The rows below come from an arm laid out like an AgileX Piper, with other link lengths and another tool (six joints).
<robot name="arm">
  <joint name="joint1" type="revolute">
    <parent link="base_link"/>
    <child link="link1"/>
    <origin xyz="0 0 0.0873"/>
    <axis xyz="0 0 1"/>
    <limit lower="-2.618" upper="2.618"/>
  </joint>
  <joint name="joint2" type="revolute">
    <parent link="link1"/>
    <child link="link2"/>
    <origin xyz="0 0 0" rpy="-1.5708 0 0"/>
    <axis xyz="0 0 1"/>
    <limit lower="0" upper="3.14"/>
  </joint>
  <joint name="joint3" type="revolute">
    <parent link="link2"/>
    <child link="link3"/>
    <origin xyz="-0.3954 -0.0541 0"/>
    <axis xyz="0 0 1"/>
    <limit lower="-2.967" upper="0"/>
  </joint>
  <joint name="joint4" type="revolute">
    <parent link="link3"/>
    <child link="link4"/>
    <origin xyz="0.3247 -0.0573 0" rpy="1.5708 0 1.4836"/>
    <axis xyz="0 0 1"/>
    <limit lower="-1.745" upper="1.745"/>
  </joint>
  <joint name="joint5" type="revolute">
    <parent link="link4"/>
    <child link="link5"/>
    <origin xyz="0 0 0" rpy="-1.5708 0 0"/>
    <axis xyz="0 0 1"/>
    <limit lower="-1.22" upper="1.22"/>
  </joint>
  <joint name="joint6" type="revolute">
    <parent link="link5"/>
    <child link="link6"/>
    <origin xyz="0 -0.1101 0" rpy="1.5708 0 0"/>
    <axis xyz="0 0 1"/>
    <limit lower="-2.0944" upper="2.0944"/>
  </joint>
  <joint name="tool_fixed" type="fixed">
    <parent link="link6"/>
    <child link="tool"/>
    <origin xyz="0.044 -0.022 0.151" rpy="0.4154 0 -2.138"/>
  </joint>
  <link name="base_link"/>
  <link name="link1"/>
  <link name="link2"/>
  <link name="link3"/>
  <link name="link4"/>
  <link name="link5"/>
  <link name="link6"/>
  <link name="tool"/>
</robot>
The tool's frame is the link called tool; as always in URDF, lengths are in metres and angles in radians.
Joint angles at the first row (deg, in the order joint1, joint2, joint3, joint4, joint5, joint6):
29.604 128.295 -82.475 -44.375 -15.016 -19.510
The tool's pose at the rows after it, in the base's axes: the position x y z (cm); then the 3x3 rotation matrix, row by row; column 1 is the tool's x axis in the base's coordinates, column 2 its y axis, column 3 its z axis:
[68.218 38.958 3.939], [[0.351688 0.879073 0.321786], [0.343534 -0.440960 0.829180], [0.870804 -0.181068 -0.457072]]
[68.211 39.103 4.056], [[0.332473 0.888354 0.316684], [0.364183 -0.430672 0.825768], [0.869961 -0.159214 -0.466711]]
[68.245 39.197 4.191], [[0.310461 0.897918 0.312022], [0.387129 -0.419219 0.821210], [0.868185 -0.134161 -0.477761]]
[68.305 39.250 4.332], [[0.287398 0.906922 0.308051], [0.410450 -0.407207 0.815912], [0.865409 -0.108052 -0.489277]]
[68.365 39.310 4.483], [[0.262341 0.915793 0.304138], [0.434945 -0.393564 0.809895], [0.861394 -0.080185 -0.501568]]
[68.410 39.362 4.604], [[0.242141 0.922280 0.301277], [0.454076 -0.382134 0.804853], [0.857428 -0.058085 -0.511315]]
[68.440 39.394 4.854], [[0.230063 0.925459 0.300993], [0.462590 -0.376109 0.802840], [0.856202 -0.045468 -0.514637]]
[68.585 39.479 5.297], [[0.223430 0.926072 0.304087], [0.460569 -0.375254 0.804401], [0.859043 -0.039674 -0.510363]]
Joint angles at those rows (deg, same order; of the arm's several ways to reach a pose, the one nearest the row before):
29.807 128.295 -82.475 -44.376 -15.016 -21.321
29.898 128.295 -82.474 -44.373 -15.017 -22.896
29.937 128.295 -82.475 -44.376 -15.017 -24.698
29.938 128.296 -82.476 -44.376 -15.016 -26.584
29.937 128.295 -82.475 -44.376 -15.017 -28.606
29.938 128.295 -82.476 -44.378 -15.016 -30.213
29.938 128.158 -82.476 -44.375 -15.016 -31.030
29.938 128.023 -82.760 -44.376 -15.016 -31.125

